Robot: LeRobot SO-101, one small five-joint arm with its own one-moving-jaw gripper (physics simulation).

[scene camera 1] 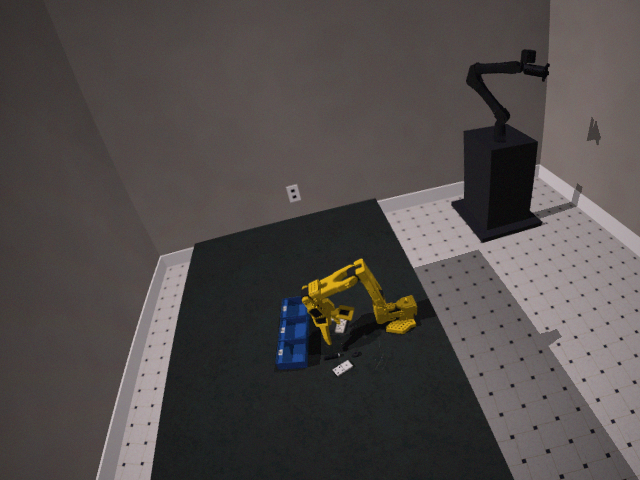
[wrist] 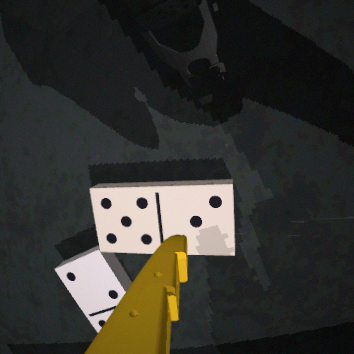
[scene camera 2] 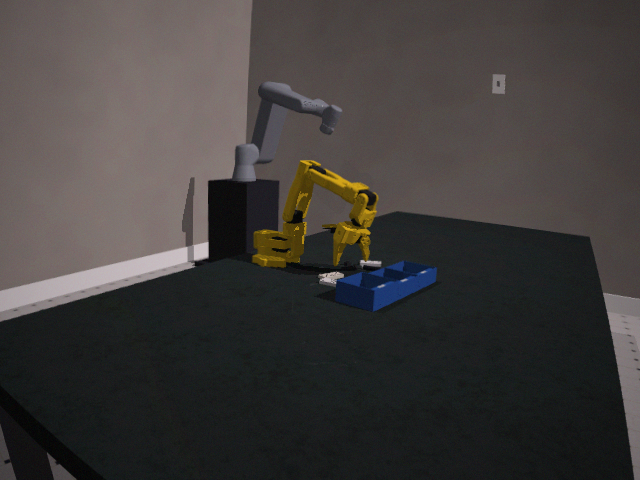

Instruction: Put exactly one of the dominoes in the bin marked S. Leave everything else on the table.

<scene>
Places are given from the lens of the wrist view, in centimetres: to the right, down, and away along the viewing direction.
white domino [wrist: 96, 280]: -3, 4, 10
white domino [wrist: 135, 217]: -2, 1, 9
</scene>
